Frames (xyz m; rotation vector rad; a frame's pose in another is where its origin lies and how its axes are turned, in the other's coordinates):
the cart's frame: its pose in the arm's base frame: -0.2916 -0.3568 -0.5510 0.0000 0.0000 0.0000
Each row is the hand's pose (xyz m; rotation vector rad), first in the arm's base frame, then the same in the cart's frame.
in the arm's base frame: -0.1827 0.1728 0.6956 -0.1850 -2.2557 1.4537
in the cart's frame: 0.1089 0.5296 1.2466 -0.1850 -2.2557 1.4537
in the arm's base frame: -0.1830 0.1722 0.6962 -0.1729 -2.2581 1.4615
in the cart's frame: 0.1086 0.5290 1.2472 -0.1729 -2.2581 1.4615
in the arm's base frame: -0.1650 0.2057 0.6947 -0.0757 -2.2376 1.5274
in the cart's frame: 0.1266 0.5625 1.2457 -0.0757 -2.2376 1.5274
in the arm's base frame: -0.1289 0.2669 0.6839 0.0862 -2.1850 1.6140
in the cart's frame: 0.1627 0.6237 1.2349 0.0862 -2.1850 1.6140
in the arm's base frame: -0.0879 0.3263 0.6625 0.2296 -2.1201 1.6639
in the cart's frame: 0.2037 0.6831 1.2135 0.2296 -2.1201 1.6639
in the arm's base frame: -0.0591 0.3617 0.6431 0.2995 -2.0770 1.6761
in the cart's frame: 0.2325 0.7185 1.1941 0.2995 -2.0770 1.6761
